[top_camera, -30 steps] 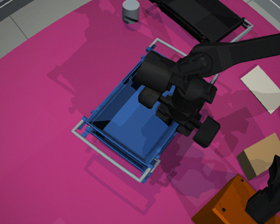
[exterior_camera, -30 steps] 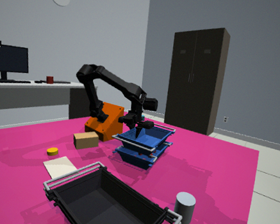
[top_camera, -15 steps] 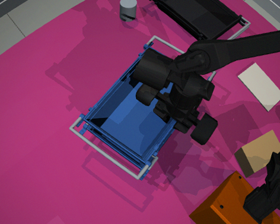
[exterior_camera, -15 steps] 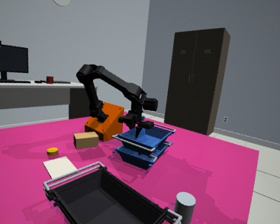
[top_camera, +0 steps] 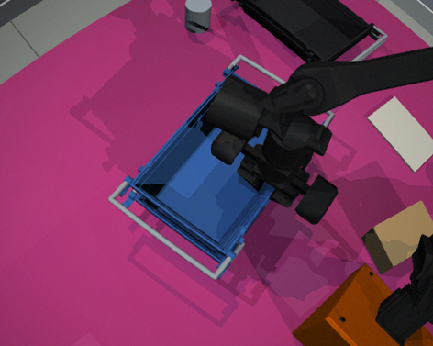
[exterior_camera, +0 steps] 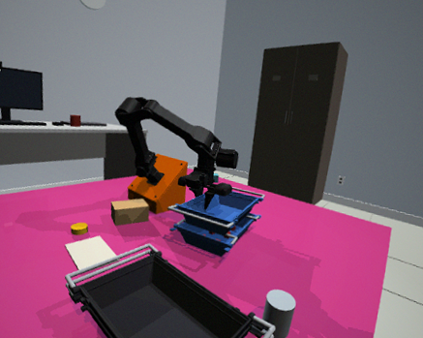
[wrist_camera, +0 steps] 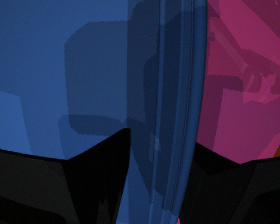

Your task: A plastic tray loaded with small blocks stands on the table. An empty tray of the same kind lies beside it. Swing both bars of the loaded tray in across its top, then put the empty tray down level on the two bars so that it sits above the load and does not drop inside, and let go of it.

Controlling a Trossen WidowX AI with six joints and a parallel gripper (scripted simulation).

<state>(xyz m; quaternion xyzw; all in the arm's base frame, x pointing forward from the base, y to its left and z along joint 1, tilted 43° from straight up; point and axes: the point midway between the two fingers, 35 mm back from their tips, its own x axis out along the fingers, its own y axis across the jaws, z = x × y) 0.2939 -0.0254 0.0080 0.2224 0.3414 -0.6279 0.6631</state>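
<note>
Now: gripper tip 7 cm short of the blue tray, 1 cm to the right of it and 3 cm below it. Round my gripper tip: yellow disc (24 cm behind, 32 cm to the right, 7 cm below); then white card (10 cm behind, 35 cm to the right, 8 cm below); then cardboard box (23 cm behind, 15 cm to the right, 5 cm below).
</note>
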